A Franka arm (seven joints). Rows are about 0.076 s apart.
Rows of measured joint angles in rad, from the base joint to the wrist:
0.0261, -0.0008, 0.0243, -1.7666, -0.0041, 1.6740, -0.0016
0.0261, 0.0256, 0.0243, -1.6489, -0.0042, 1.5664, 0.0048
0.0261, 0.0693, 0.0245, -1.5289, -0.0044, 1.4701, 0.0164
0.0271, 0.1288, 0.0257, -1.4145, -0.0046, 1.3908, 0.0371
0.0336, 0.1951, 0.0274, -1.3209, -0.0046, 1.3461, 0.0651
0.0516, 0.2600, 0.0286, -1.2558, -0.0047, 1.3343, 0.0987
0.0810, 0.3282, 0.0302, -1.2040, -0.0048, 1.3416, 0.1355
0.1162, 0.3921, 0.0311, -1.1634, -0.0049, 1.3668, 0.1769
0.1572, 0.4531, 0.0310, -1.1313, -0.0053, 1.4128, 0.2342
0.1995, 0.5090, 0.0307, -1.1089, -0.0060, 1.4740, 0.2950
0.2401, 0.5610, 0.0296, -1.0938, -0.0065, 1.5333, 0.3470
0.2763, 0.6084, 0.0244, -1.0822, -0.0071, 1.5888, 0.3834
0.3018, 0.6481, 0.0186, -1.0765, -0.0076, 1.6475, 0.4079
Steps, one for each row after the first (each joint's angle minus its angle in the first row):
0.0000, 0.0264, 0.0000, 0.1177, -0.0001, -0.1076, 0.0064
0.0000, 0.0701, 0.0002, 0.2377, -0.0003, -0.2039, 0.0180
0.0010, 0.1296, 0.0014, 0.3521, -0.0005, -0.2832, 0.0387
0.0075, 0.1959, 0.0031, 0.4457, -0.0005, -0.3279, 0.0667
0.0255, 0.2608, 0.0043, 0.5108, -0.0006, -0.3397, 0.1003
0.0549, 0.3290, 0.0059, 0.5626, -0.0007, -0.3324, 0.1371
0.0901, 0.3929, 0.0068, 0.6032, -0.0008, -0.3072, 0.1785
0.1311, 0.4539, 0.0067, 0.6353, -0.0012, -0.2612, 0.2358
0.1734, 0.5098, 0.0064, 0.6577, -0.0019, -0.2000, 0.2966
0.2140, 0.5618, 0.0053, 0.6728, -0.0024, -0.1407, 0.3486
0.2502, 0.6092, 0.0001, 0.6844, -0.0030, -0.0852, 0.3850
0.2757, 0.6489, -0.0057, 0.6901, -0.0035, -0.0265, 0.4095

